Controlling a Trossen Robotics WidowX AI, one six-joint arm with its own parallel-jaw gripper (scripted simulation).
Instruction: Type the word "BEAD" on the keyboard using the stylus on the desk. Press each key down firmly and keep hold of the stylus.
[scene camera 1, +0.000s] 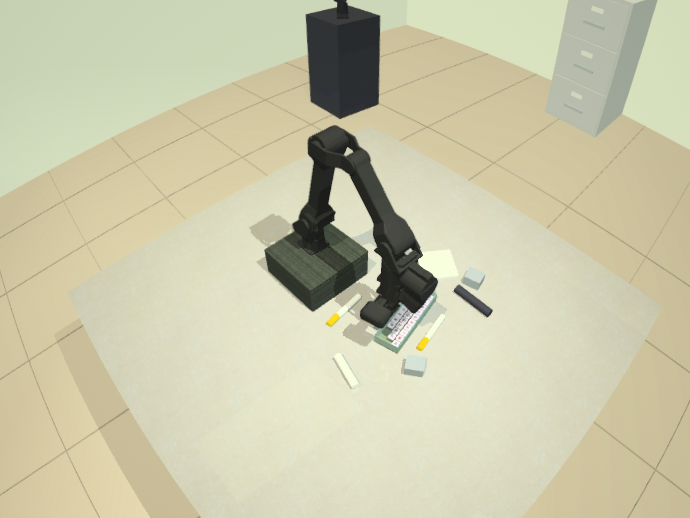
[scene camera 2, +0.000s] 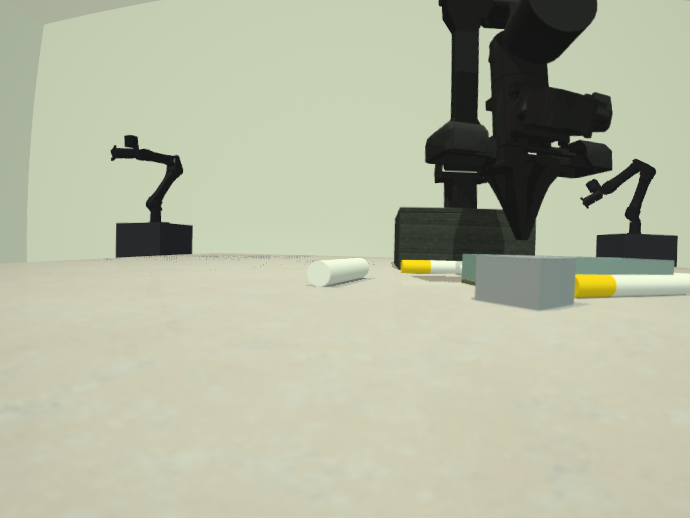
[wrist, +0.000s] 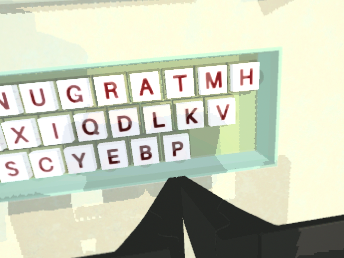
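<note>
Scene camera 2 shows my gripper (scene camera 2: 521, 240), which is shut and holding nothing, and there's a white cylinder (scene camera 2: 319, 273) there too. In scene camera 1 you'd see a paper sheet (scene camera 1: 440, 263) along with my gripper (scene camera 1: 389, 315). The wrist view has my gripper as well (wrist: 177, 185), but the white cylinder is out of frame in the wrist view, and the paper sheet is out of frame in the wrist view too.
</note>
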